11 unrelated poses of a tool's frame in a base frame.
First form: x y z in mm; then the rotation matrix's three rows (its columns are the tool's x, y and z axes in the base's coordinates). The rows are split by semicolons.
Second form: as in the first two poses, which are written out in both.
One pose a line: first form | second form
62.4 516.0 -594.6; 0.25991 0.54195 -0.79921; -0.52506 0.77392 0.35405; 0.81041 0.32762 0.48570 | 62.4 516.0 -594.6 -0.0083 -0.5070 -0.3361 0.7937
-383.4 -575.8 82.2; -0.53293 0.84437 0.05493; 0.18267 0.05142 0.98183; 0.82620 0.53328 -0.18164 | -383.4 -575.8 82.2 -0.3864 -0.6645 -0.5701 0.2902
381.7 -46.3 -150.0; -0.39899 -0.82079 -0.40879; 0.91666 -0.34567 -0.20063; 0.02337 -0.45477 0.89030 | 381.7 -46.3 -150.0 -0.1187 -0.2019 0.8116 0.5352
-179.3 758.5 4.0; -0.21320 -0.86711 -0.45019; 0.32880 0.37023 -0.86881; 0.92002 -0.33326 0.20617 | -179.3 758.5 4.0 0.2293 -0.5868 0.5121 0.5838
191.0 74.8 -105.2; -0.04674 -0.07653 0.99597; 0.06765 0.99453 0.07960; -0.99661 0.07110 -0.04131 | 191.0 74.8 -105.2 -0.0031 0.7216 0.0522 0.6904
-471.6 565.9 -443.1; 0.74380 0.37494 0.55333; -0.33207 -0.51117 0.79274; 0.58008 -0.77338 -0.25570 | -471.6 565.9 -443.1 -0.7923 -0.0135 -0.3577 0.4942
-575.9 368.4 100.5; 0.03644 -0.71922 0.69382; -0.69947 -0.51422 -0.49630; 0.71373 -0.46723 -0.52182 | -575.9 368.4 100.5 0.7198 -0.4927 0.4889 0.0101
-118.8 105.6 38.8; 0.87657 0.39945 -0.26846; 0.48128 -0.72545 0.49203; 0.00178 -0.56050 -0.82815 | -118.8 105.6 38.8 -0.9260 -0.2378 0.0720 0.2841
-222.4 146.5 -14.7; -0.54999 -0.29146 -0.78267; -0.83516 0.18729 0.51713; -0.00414 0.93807 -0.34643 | -222.4 146.5 -14.7 0.3902 -0.7218 -0.5041 0.2697
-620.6 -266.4 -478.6; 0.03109 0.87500 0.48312; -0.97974 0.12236 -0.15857; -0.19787 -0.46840 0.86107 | -620.6 -266.4 -478.6 -0.1091 0.2399 -0.6534 0.7097
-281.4 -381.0 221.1; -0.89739 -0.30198 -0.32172; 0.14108 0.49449 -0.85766; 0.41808 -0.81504 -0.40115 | -281.4 -381.0 221.1 0.0481 -0.8356 0.5004 0.2213
